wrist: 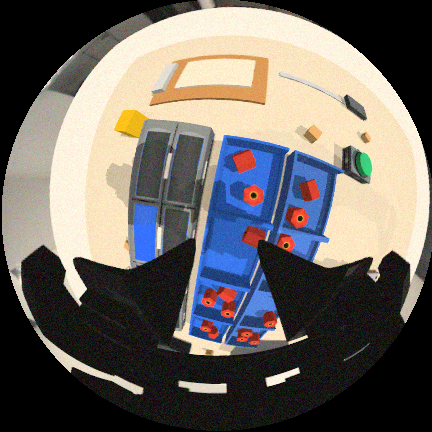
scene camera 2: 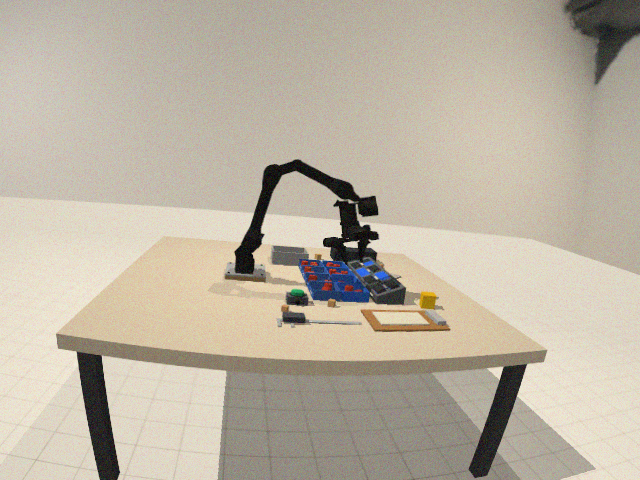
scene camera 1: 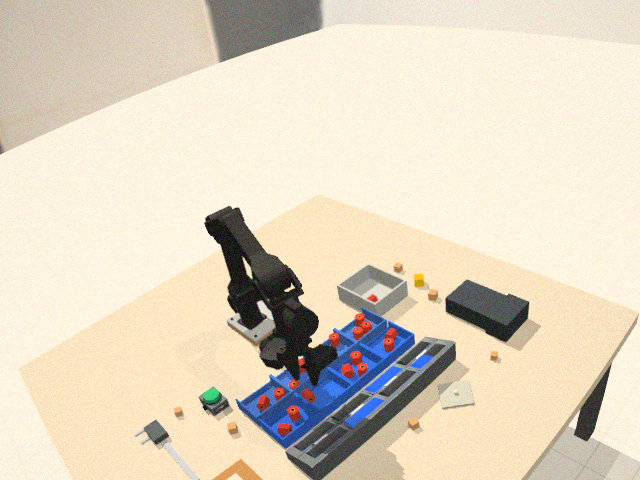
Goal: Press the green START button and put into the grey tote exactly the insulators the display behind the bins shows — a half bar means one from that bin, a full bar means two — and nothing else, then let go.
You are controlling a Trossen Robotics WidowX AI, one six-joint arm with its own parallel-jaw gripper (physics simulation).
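Places are measured from the arm's base along level axes (x left, y back, z up), in millimetres.
Pixels of known places: gripper, fingertip midpoint: point(wrist: 226, 244) point(scene camera 2: 353, 263) point(scene camera 1: 306, 382); arm's base at its link origin: point(scene camera 2: 243, 270) point(scene camera 1: 252, 319).
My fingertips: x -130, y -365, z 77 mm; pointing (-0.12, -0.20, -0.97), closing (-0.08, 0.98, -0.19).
Observation:
For each thing: its top centre in the pictures, then the offset to it from my fingertips. "spot": a spot on its surface instead.
- grey tote at its top centre: point(scene camera 1: 371, 282) point(wrist: 257, 361) point(scene camera 2: 289, 249) dy +151, dx +406, dz -46 mm
- green button at its top centre: point(wrist: 367, 163) point(scene camera 1: 210, 393) point(scene camera 2: 297, 290) dy +216, dx -133, dz -59 mm
- black box at its top centre: point(scene camera 1: 486, 299) point(wrist: 160, 347) point(scene camera 2: 353, 248) dy -166, dx +494, dz -44 mm
- yellow cube at its top centre: point(wrist: 123, 119) point(scene camera 2: 428, 293) dy -221, dx -169, dz -54 mm
- caliper-like tool at its top centre: point(scene camera 1: 164, 449) point(scene camera 2: 321, 317) point(wrist: 332, 85) dy +183, dx -312, dz -80 mm
- orange frame at a spot on its surface: point(wrist: 260, 90) spot: dy +24, dx -234, dz -94 mm
My gripper point(scene camera 1: 305, 382) point(scene camera 2: 352, 257) point(wrist: 226, 244) is open and empty, above the blue bins point(scene camera 1: 323, 397) point(scene camera 2: 356, 296) point(wrist: 225, 255). Below it, one red insulator point(scene camera 1: 308, 395) point(wrist: 253, 237) leans at the divider of the second display-side bin from the button end, beside the right fingertip in the wrist view. Other bins hold red insulators. One red insulator point(scene camera 1: 372, 298) lies in the grey tote point(scene camera 1: 356, 301) point(scene camera 2: 289, 255). The display point(scene camera 1: 382, 419) point(scene camera 2: 393, 296) point(wrist: 207, 135) shows two full blue bars and a shorter one in scene camera 1. The green button point(scene camera 1: 211, 395) point(scene camera 2: 297, 292) point(wrist: 364, 164) stands beside the bins.
A black box point(scene camera 1: 485, 310) stands beyond the display's far end. Small wooden cubes point(scene camera 1: 232, 427) point(wrist: 313, 134), a yellow cube point(scene camera 2: 427, 300) point(wrist: 131, 123), a caliper-like tool point(scene camera 1: 156, 431) point(scene camera 2: 294, 317) point(wrist: 355, 106) and an orange frame point(scene camera 2: 369, 321) point(wrist: 260, 90) lie around.

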